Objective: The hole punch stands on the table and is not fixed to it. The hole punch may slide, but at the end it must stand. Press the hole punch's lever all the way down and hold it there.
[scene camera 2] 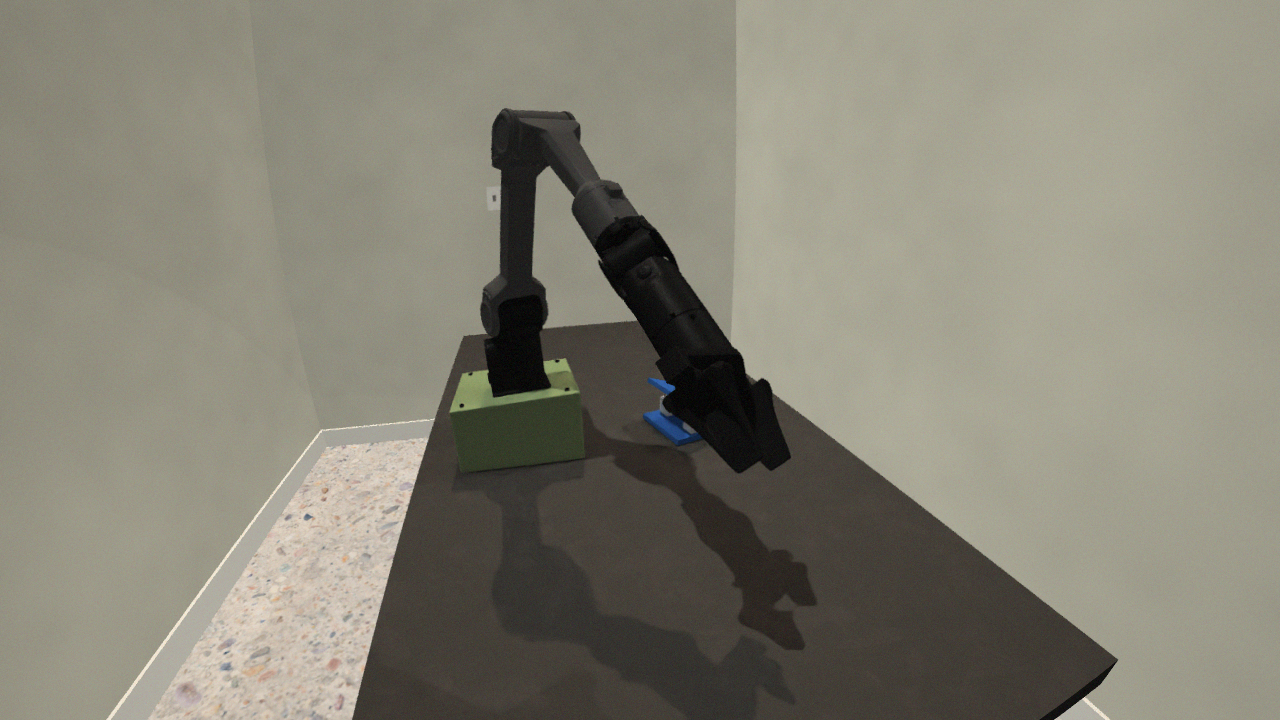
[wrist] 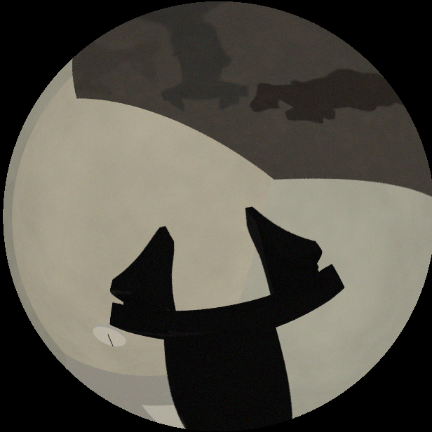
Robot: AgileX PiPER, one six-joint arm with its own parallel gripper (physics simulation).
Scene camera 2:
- gripper: 767,465
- blue hole punch: 675,429
